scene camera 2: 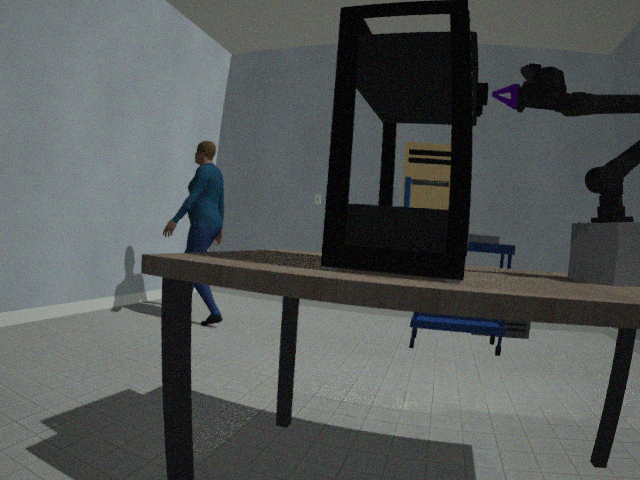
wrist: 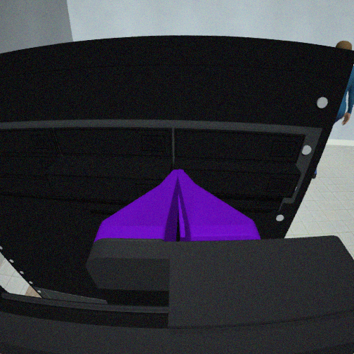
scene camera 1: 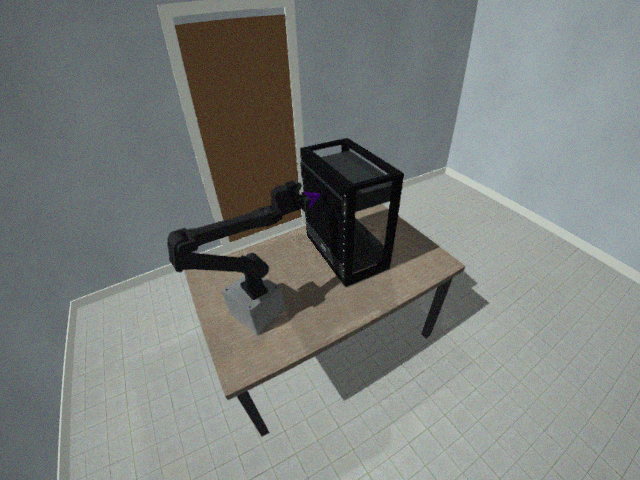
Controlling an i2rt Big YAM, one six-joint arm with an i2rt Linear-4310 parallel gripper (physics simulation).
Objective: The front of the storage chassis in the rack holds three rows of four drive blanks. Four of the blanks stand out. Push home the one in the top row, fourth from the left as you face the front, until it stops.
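Where they show: gripper, fingertip midpoint: (scene camera 2: pixel 492 94) (scene camera 1: pixel 319 195); arm's base at its link origin: (scene camera 2: pixel 611 222) (scene camera 1: pixel 254 289).
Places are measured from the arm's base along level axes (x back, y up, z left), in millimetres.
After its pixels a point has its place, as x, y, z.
Observation:
The black rack (scene camera 1: pixel 393 222) @[-693, 163, -230] (scene camera 2: pixel 338 155) @[-820, 59, 258] (wrist: pixel 175 82) holds the dark storage chassis (scene camera 1: pixel 348 164) @[-694, 362, 96] (scene camera 2: pixel 413 77) @[-663, 274, 201] (wrist: pixel 150 123) high up. In the wrist view, the top-row fourth blank (wrist: pixel 235 144) is the rightmost panel under the chassis's upper rim; how far it stands out is too dark to tell. Dark blanks (scene camera 2: pixel 482 97) @[-464, 288, 87] stand out from the front in the scene camera 2 view. My gripper (scene camera 1: pixel 318 195) @[-402, 345, -19] (scene camera 2: pixel 493 94) @[-402, 345, -19] (wrist: pixel 177 177) is shut and empty, its purple tips pointing at the front, with a small gap to the blanks. In the wrist view the tips overlap the area below the seam left of the fourth blank; the fingers hide part of the lower rows.
The rack stands on the wooden table (scene camera 1: pixel 330 330) @[-196, -180, -312] (scene camera 2: pixel 258 273) @[-938, -187, 371]. The arm's grey base block (scene camera 1: pixel 255 307) @[52, 1, -98] (scene camera 2: pixel 602 253) @[-77, -96, 76] stands before its front. A person (scene camera 2: pixel 205 201) (wrist: pixel 348 95) is on the floor beyond the table. A blue bench (scene camera 2: pixel 457 323) is farther back.

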